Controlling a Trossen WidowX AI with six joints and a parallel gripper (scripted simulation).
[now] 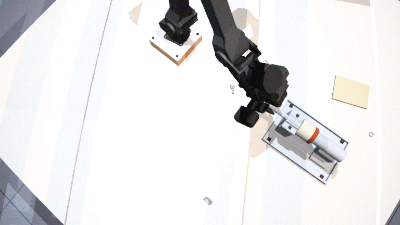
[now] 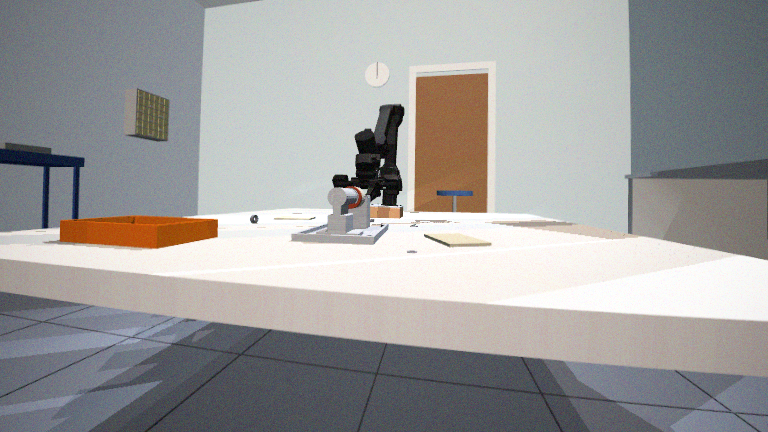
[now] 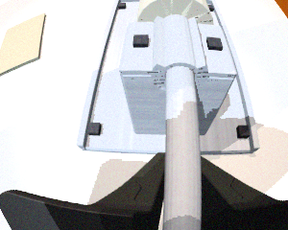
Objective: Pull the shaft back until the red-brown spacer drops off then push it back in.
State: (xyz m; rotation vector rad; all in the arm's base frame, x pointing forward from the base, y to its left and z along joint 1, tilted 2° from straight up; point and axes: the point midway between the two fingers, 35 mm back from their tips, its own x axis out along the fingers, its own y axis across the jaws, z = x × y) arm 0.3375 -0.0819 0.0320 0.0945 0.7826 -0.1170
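My gripper tip is now 4 cm short of the grey shaft, 1 cm to the left of it and 2 cm below it. From my gripper tip the other things lie so: orange tray 25 cm ahead, 37 cm to the right, 5 cm below; red-brown spacer 12 cm ahead, 2 cm to the right, 2 cm above.
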